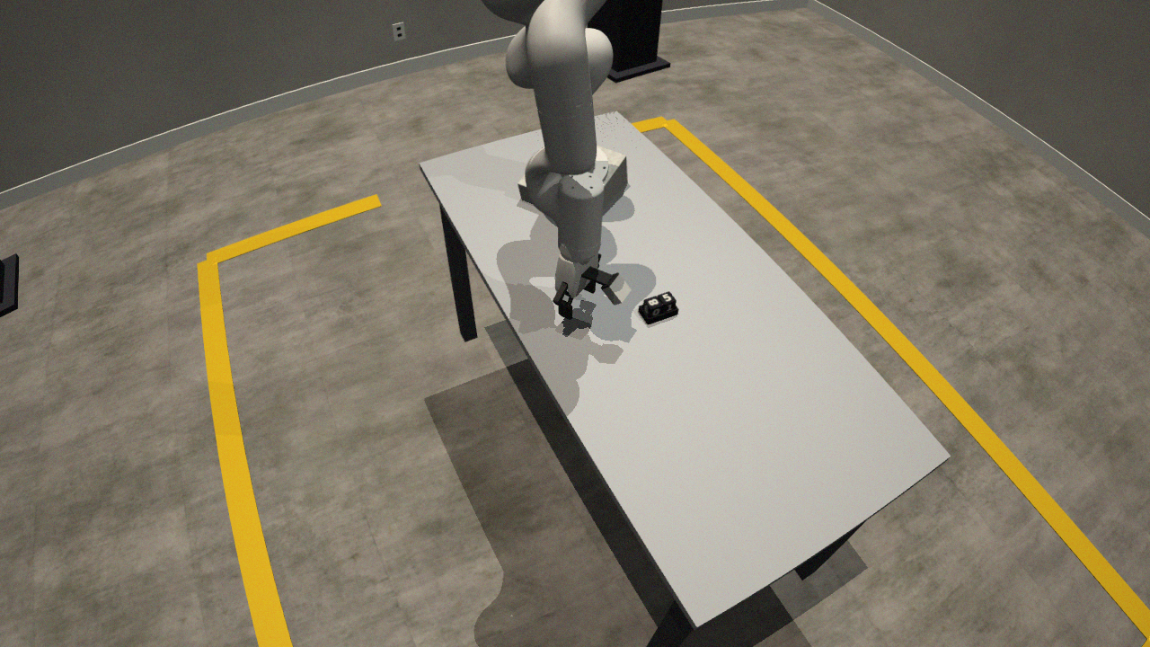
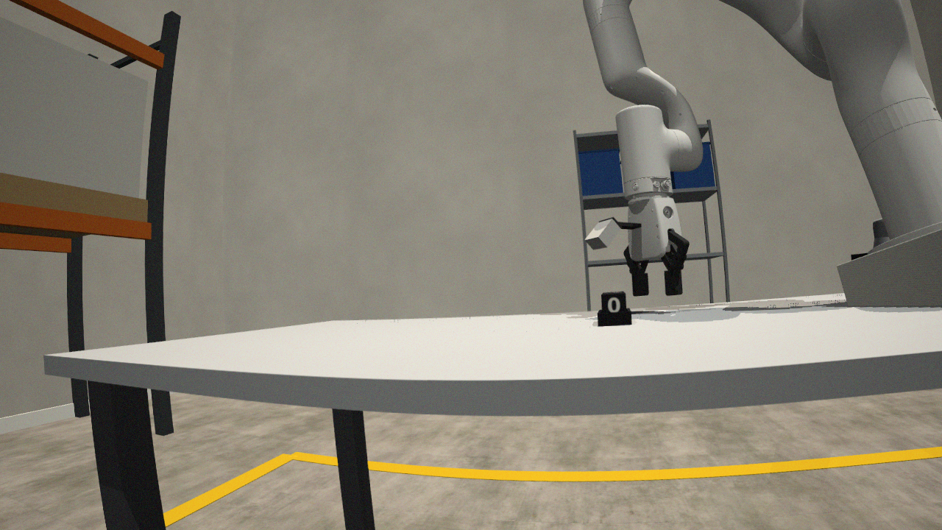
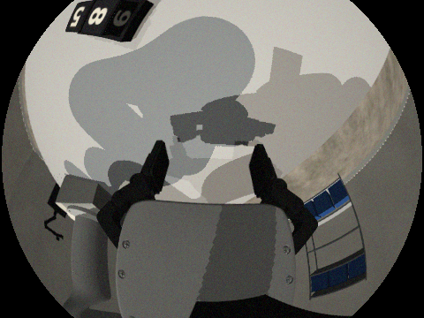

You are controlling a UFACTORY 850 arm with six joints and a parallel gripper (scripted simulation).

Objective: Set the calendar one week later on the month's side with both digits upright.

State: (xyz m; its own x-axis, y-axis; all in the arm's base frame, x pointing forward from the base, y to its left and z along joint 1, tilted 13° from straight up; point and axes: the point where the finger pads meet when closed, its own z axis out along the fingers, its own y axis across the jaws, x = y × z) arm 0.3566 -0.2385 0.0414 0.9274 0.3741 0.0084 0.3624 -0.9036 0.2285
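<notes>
The black cube lies 100 mm ahead of my hand, 130 mm to the left of it and 10 mm below it. The rest, counted from my hand: black tray 100 mm ahead, 150 mm to the left, 30 mm below.
</notes>
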